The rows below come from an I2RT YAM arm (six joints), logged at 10 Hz.
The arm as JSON. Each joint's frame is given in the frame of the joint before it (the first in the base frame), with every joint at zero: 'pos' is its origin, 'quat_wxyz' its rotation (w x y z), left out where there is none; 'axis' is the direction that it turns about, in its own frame. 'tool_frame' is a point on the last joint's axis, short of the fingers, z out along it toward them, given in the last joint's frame.
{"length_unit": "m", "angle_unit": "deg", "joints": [
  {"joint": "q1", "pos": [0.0, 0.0, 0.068], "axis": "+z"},
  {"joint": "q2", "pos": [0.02, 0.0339, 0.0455], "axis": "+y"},
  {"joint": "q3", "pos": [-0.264, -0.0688, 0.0], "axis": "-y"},
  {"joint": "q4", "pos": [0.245, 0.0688, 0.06], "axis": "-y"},
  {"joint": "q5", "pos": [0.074, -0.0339, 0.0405], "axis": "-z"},
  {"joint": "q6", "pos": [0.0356, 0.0, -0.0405], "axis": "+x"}
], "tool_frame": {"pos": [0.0, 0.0, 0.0], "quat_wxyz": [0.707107, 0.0, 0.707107, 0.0]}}
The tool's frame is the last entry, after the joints.
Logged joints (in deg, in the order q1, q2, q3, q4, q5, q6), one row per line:
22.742 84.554 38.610 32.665 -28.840 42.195
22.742 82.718 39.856 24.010 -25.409 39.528
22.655 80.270 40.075 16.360 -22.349 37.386
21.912 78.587 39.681 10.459 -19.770 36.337
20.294 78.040 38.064 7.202 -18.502 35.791
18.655 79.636 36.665 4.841 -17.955 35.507
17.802 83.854 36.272 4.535 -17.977 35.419
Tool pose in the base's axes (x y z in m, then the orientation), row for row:
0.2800 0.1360 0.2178 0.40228 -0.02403 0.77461 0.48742
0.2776 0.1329 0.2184 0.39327 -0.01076 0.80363 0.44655
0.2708 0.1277 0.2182 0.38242 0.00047 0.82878 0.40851
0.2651 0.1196 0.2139 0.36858 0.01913 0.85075 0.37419
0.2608 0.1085 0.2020 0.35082 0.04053 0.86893 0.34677
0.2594 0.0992 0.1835 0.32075 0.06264 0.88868 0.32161
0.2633 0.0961 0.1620 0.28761 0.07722 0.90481 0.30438
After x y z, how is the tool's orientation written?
As a quaternion, w x y z.
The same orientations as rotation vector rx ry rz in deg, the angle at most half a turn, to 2 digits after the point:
-3.48 112.16 70.57
-1.56 116.85 64.93
0.07 121.12 59.70
2.81 125.15 55.04
6.01 128.91 51.44
9.43 133.78 48.41
11.82 138.47 46.58

